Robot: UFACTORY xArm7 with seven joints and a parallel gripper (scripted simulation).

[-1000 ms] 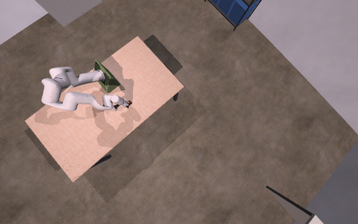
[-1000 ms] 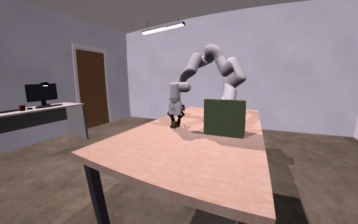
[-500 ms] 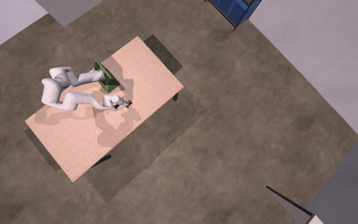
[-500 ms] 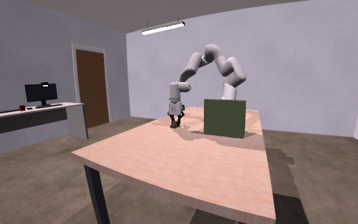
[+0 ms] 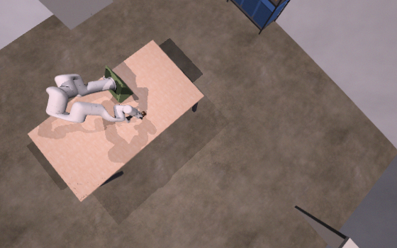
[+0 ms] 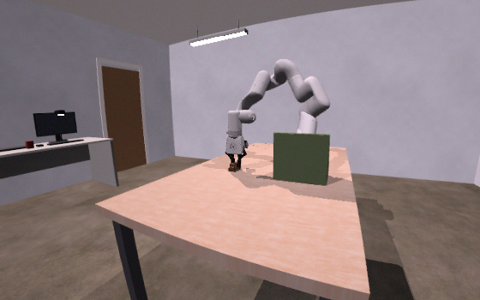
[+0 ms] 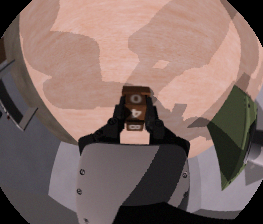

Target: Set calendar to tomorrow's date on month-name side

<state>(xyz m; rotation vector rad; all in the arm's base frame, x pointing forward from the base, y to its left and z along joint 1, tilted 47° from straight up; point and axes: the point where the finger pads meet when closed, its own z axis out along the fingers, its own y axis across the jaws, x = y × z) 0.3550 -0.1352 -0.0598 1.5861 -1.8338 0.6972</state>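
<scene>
Now: hand 10 mm above the digit cube. Round my hand: tray 20 mm to the left, 30 mm below; calendar cube 30 mm to the left, 10 mm below.
</scene>
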